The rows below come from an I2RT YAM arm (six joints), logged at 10 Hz.
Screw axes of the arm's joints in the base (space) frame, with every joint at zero. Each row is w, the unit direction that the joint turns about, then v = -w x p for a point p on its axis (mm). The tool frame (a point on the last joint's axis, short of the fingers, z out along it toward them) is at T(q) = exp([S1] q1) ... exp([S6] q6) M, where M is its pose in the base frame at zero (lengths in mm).
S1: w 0 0 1 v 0 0 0
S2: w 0 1 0 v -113.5 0 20
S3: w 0 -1 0 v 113.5 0 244
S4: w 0 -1 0 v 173.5 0 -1
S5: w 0 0 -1 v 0 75 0
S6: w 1 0 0 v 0 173.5 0
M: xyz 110.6 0 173.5 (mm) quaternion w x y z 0.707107 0 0.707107 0
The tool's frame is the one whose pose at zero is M.
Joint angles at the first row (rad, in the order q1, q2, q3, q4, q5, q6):
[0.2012 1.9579 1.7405 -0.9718 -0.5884 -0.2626]
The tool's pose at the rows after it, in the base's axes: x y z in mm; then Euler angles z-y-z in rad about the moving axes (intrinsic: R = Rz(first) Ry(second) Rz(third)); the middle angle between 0 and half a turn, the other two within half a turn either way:
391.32, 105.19, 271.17, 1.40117, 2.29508, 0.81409
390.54, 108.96, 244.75, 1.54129, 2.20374, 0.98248
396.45, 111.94, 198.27, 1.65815, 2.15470, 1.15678
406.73, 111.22, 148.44, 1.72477, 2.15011, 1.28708
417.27, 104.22, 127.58, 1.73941, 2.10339, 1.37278
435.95, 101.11, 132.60, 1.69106, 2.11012, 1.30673
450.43, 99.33, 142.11, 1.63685, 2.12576, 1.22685
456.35, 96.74, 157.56, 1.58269, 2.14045, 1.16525
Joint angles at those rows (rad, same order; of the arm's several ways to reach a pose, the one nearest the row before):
[0.2012 1.9369 1.7096 -0.9546 -0.7727 -0.2260]
[0.2031 1.9766 1.6584 -0.9481 -0.9020 -0.2073]
[0.2035 2.0777 1.6237 -0.9432 -0.9768 -0.2054]
[0.1963 2.2067 1.6264 -0.9260 -0.9901 -0.2066]
[0.1734 2.2887 1.6722 -0.9462 -1.0382 -0.1886]
[0.1596 2.3283 1.7630 -0.9398 -1.0302 -0.1875]
[0.1516 2.3455 1.8324 -0.9207 -1.0100 -0.1825]
[0.1452 2.3249 1.8580 -0.8993 -0.9874 -0.1619]

